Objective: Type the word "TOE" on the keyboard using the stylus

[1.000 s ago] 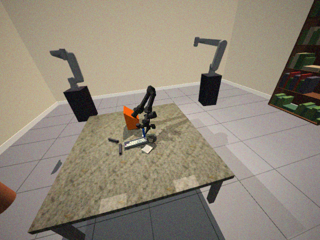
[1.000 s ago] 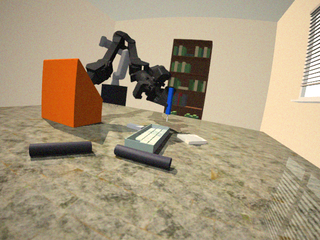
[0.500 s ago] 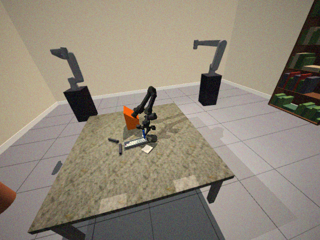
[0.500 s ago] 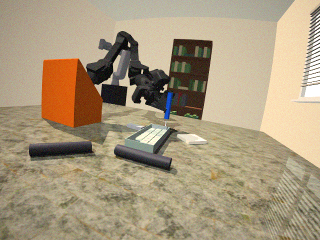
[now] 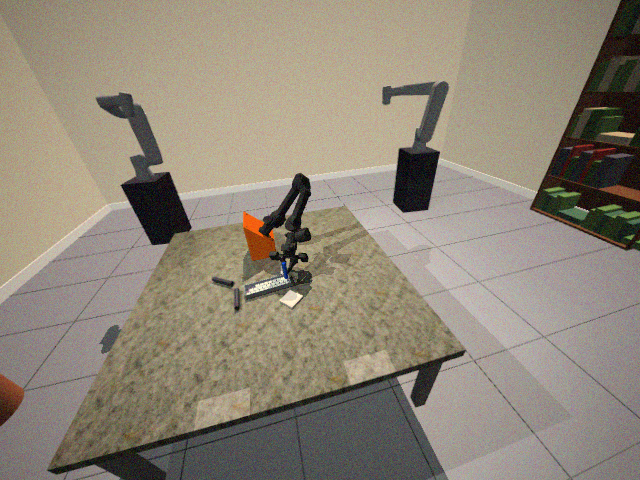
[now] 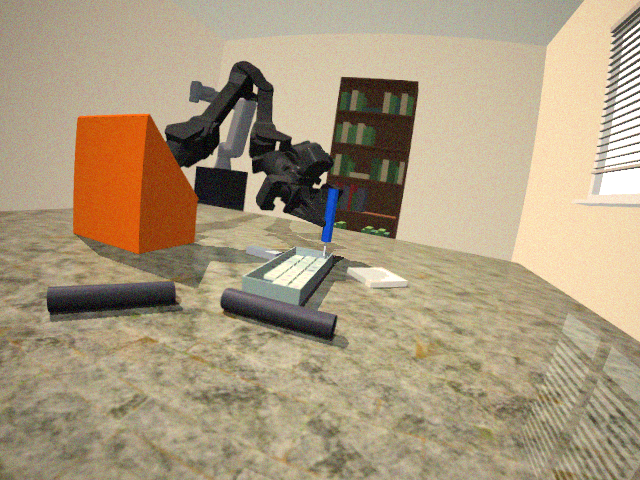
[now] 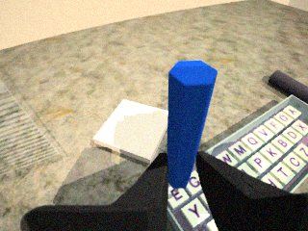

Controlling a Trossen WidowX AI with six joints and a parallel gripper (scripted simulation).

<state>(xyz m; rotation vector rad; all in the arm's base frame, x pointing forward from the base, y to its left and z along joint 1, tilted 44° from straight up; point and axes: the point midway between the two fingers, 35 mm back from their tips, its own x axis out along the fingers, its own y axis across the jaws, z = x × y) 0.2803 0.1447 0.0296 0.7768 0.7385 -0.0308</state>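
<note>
My gripper tip is 10 cm short of the white pad, 2 cm to the right of it and 7 cm above it. Also, from my gripper tip: stylus: 2 cm below; then grey slab: 11 cm behind, 2 cm to the right, 7 cm below.
</note>
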